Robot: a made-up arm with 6 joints.
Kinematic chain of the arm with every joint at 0, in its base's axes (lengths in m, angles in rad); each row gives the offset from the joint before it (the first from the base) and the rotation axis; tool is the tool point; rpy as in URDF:
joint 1: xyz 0 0 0.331 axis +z
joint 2: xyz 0 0 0 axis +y
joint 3: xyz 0.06 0 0.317 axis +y
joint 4: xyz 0.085 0 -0.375 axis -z
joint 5: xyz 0 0 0 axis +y
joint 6: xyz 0.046 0 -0.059 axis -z
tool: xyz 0 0 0 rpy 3.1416 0 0
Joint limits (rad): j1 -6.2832..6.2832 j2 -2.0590..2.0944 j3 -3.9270..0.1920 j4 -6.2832..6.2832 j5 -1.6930..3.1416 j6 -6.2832..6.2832
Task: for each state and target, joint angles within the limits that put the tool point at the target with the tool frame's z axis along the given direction. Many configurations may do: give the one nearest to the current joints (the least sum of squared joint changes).
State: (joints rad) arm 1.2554 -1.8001 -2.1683 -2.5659 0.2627 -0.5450
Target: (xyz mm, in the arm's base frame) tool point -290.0 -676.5 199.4 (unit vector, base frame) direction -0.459 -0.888 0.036
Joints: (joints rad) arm 1.2106 -1.8776 -2.9645 -2.5240 -0.2027 -0.5450
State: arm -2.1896 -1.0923 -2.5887 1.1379 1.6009 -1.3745
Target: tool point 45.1 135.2 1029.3 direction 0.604 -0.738 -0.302
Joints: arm -1.5850 -0.6303 -2.4260 0.6847 1.8118 -1.3745
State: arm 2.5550 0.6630 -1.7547 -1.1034 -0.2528 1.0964
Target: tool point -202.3 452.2 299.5 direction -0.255 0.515 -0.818
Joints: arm 1.8927 0.3791 -0.9650 -1.2997 -0.0821 1.0964
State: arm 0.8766 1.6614 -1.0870 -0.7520 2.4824 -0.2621
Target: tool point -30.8 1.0 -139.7 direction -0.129 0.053 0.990
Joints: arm 0.1992 2.0924 -1.2525 0.0948 2.1829 -0.2621
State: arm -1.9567 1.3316 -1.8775 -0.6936 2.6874 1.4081
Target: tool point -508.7 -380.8 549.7 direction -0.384 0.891 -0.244
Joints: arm -2.3952 0.5805 -1.9624 -1.2536 1.8456 1.4081
